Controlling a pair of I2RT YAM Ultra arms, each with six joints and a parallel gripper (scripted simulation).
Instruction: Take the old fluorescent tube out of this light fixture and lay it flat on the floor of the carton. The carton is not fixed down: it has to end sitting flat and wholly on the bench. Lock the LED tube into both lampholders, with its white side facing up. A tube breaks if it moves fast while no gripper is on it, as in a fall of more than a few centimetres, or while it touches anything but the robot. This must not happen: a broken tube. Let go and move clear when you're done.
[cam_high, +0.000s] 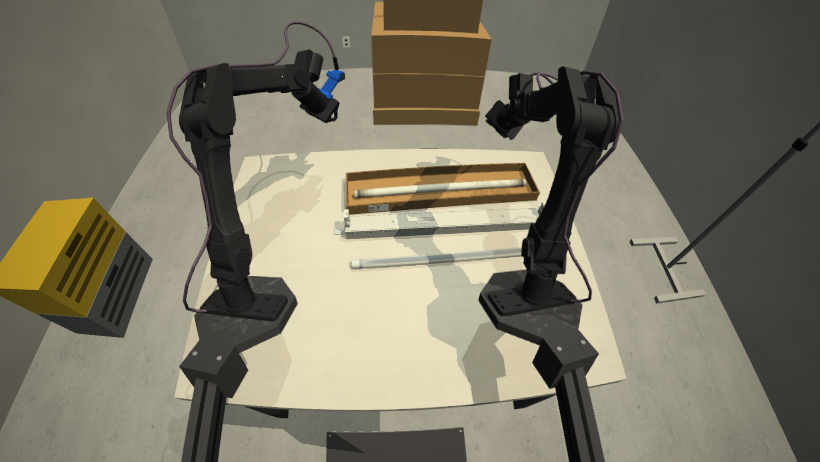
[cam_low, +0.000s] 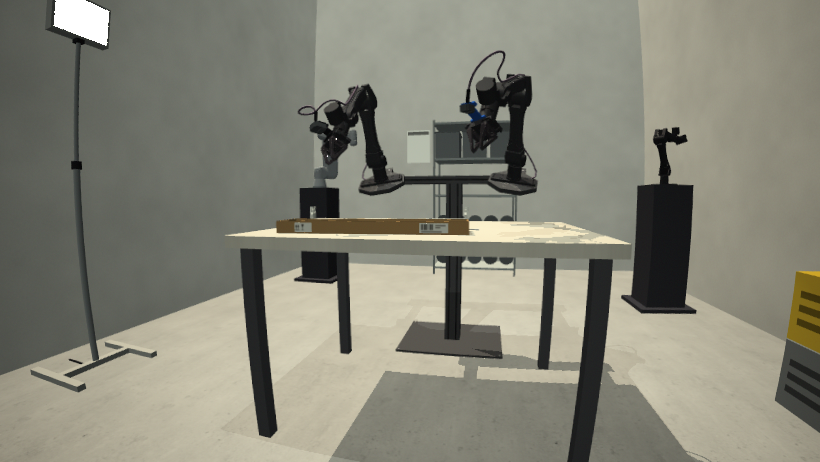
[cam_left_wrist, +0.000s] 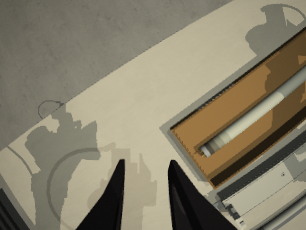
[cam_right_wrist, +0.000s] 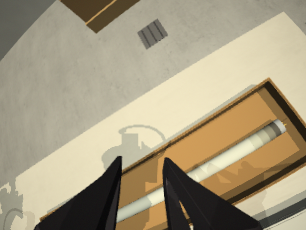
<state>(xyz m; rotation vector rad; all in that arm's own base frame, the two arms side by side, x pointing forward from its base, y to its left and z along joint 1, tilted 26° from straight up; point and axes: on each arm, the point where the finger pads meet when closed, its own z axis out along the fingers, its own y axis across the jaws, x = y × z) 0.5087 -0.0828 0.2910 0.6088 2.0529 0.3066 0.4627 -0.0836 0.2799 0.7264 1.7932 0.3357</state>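
My left hand is 360 mm to the left of the LED tube, 340 mm past it and 250 mm above it. From my left hand the other things lie so: old fluorescent tube 350 mm to the right, 240 mm below, 70 mm behind; then white light fixture 350 mm to the right, 220 mm behind, 210 mm below; then brown carton 350 mm to the right, 240 mm below, 70 mm behind.
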